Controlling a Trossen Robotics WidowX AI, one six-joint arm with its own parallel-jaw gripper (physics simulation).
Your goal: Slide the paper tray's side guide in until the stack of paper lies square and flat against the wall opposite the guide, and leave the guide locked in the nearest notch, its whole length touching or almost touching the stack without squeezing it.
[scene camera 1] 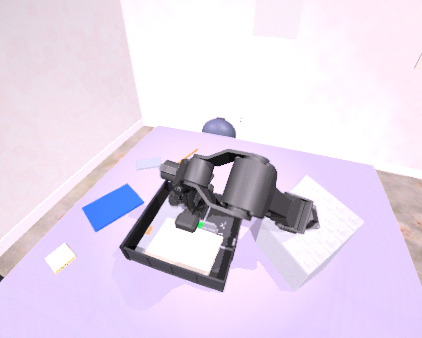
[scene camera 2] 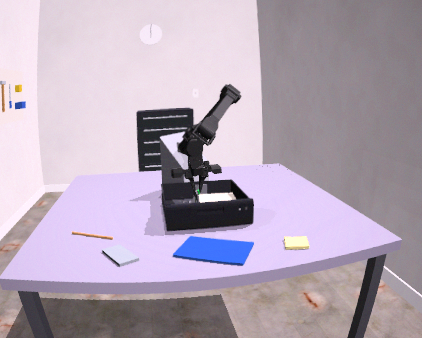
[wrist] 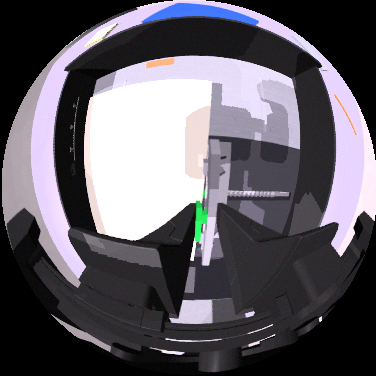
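Pixels of known places: gripper, fingertip midpoint: [scene camera 2: 197, 192] [wrist: 205, 208]; arm's base, origin of the base link: [scene camera 1: 305, 218] [scene camera 2: 182, 149] [wrist: 198, 353].
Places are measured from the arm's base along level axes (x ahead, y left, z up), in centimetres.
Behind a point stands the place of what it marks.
Note:
The black paper tray [scene camera 1: 172, 267] @(x 32.8, y 18.6, z -13.0 cm) [scene camera 2: 210, 217] @(x 50.5, y 3.6, z -15.4 cm) [wrist: 190, 37] @(x 48.7, y 3.5, z -13.9 cm) holds a white paper stack [scene camera 1: 185, 247] @(x 32.4, y 10.4, z -15.5 cm) [scene camera 2: 217, 198] @(x 29.5, y 10.2, z -15.6 cm) [wrist: 145, 150] @(x 35.8, y 7.7, z -15.5 cm). In the wrist view the stack lies flat, its left side close along the wall opposite the guide; a tiny gap there cannot be ruled out. The grey side guide [wrist: 218, 160] @(x 35.3, y 1.4, z -11.7 cm) stands upright along the stack's right edge, touching or nearly touching it. Its green tab [scene camera 1: 200, 225] @(x 29.9, y 3.0, z -12.3 cm) [wrist: 198, 220] @(x 31.2, y 2.5, z -11.4 cm) is beside the left fingertip. My gripper [scene camera 2: 198, 192] @(x 31.9, y 2.1, z -12.0 cm) [wrist: 205, 208] @(x 31.9, y 2.1, z -12.0 cm) is slightly open, pointing down, its fingers on either side of the guide and tab. The fingers hide part of the guide; the notch engagement is unclear.
A toothed strip [wrist: 260, 194] @(x 30.5, y -5.6, z -18.7 cm) runs right from the guide. A large white block [scene camera 1: 320, 225] @(x -3.5, y 2.1, z 1.0 cm) stands beside the tray, under the arm. A blue pad [scene camera 1: 112, 206] @(x 68.3, y 2.3, z -18.9 cm) [scene camera 2: 214, 250] @(x 69.9, y 1.3, z -18.9 cm), yellow notes [scene camera 1: 61, 257] @(x 71.1, y 27.1, z -18.7 cm) [scene camera 2: 296, 243] @(x 73.2, y 26.6, z -18.6 cm), a grey pad [scene camera 2: 120, 254] @(x 69.5, y -27.0, z -18.7 cm) and a pencil [scene camera 2: 92, 235] @(x 53.0, y -38.5, z -19.2 cm) lie on the table.

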